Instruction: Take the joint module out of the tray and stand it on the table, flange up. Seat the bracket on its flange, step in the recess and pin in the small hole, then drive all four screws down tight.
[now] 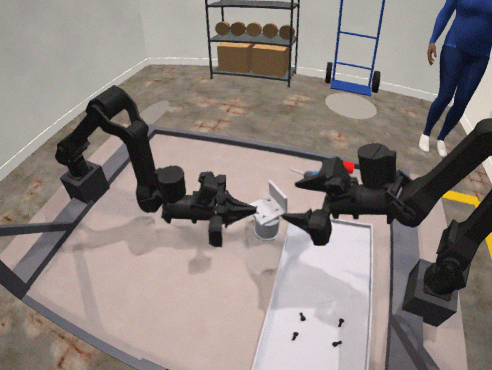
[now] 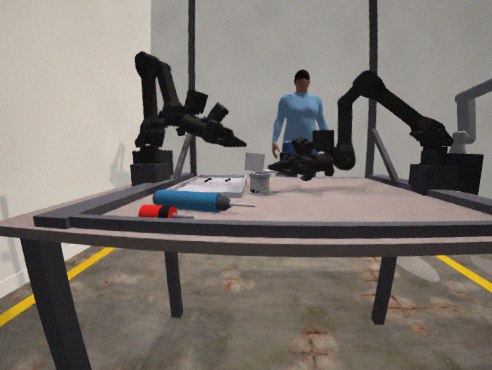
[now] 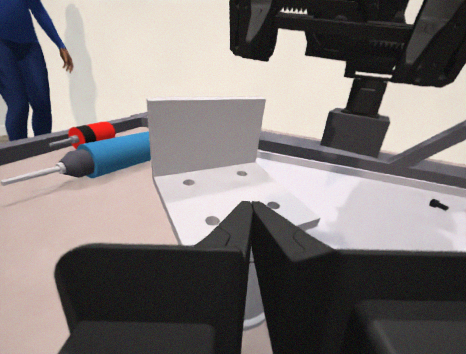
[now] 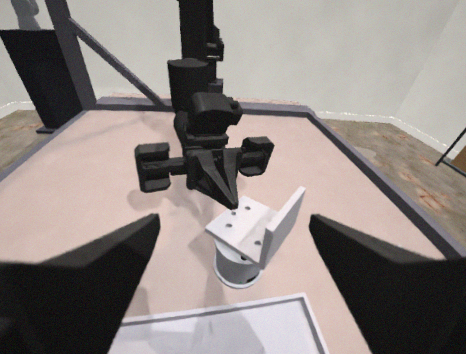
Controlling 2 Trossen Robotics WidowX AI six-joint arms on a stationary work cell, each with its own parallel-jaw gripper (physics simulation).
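The grey joint module stands upright on the table. The white L-shaped bracket rests on top, its wall upright. Its underside is hidden, so I cannot tell whether step and pin are seated. My left gripper is shut and empty, its tips at the edge of the bracket's holed plate; contact is unclear. My right gripper is open and empty, near the wall side and above it. Several black screws lie loose.
The screws lie in the white tray, whose end is close to the module. A blue screwdriver and a red one lie near the table's rail.
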